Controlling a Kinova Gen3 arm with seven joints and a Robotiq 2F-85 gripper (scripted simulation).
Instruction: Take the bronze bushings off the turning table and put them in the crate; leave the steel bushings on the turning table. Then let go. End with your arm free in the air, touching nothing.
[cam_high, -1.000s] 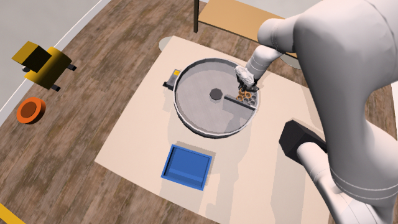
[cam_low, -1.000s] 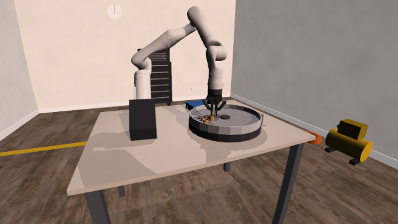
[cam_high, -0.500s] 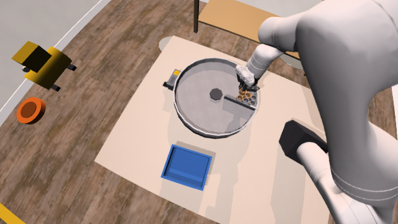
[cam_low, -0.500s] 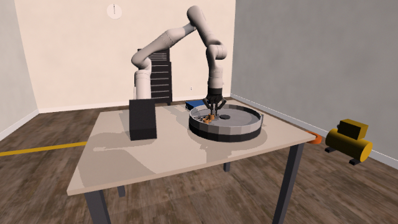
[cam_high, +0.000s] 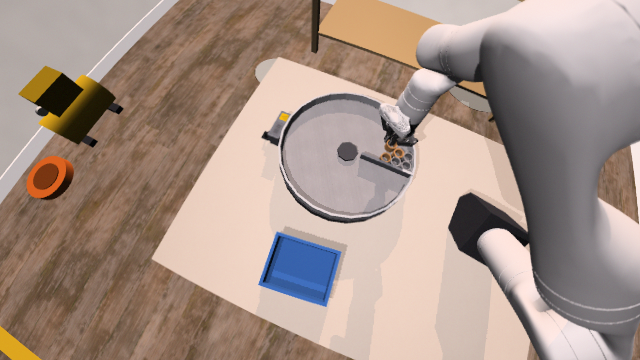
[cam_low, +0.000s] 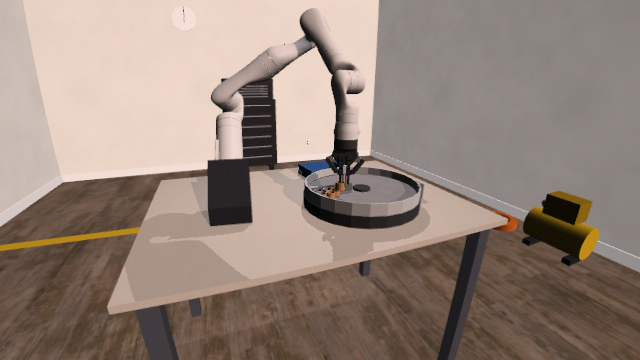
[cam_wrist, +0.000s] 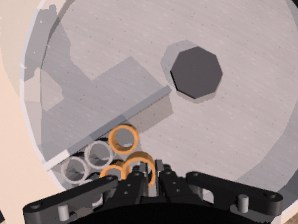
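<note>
The blue crate lies 40 mm ahead of my hand, 440 mm to the left of it and 90 mm below it. From my hand the other things lie so: grey turning table 100 mm ahead, 70 mm to the left, 60 mm below.
</note>
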